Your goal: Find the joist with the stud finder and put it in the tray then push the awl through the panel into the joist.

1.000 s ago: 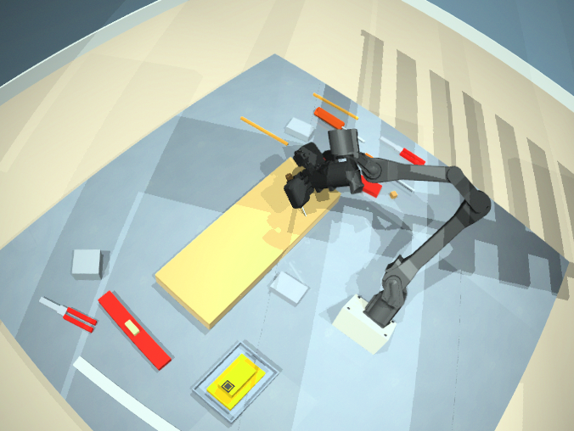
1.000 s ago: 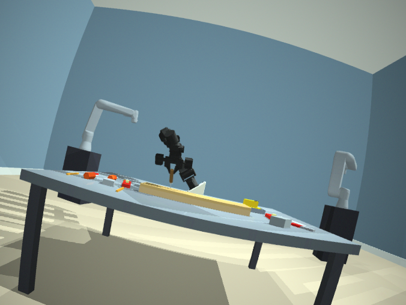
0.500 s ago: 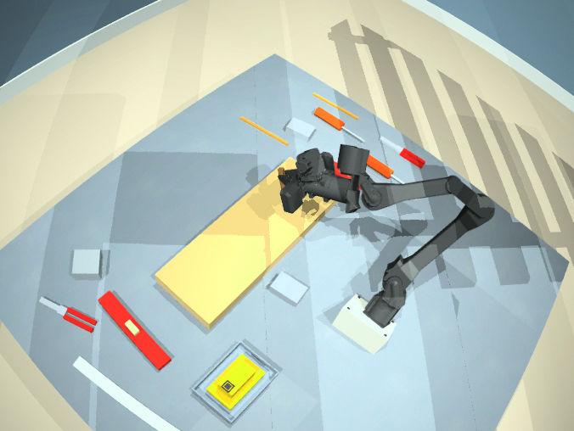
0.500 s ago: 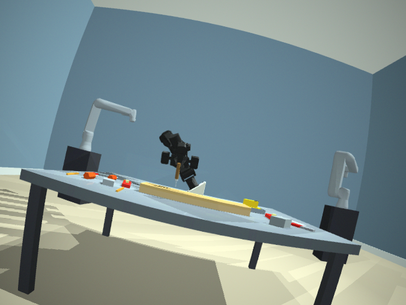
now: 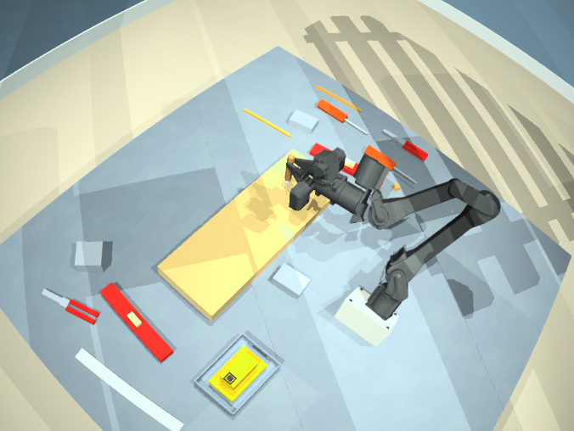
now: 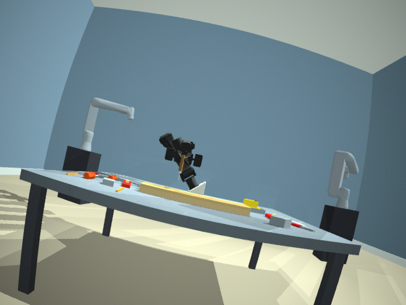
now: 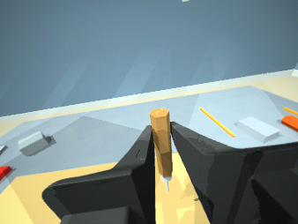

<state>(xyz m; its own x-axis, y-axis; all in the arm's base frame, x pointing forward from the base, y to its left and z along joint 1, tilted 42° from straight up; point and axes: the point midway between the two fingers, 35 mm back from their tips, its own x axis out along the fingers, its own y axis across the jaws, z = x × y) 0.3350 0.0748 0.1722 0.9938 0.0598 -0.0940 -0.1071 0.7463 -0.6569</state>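
The awl lies 5 cm below my gripper tip and 1 cm behind it. The rest, counted from my gripper tip: small wooden cube (32 cm to the right, 19 cm below, 17 cm behind); then shallow grey tray (39 cm to the left, 27 cm behind, 18 cm below); then yellow stud finder (41 cm to the left, 27 cm behind, 15 cm below).
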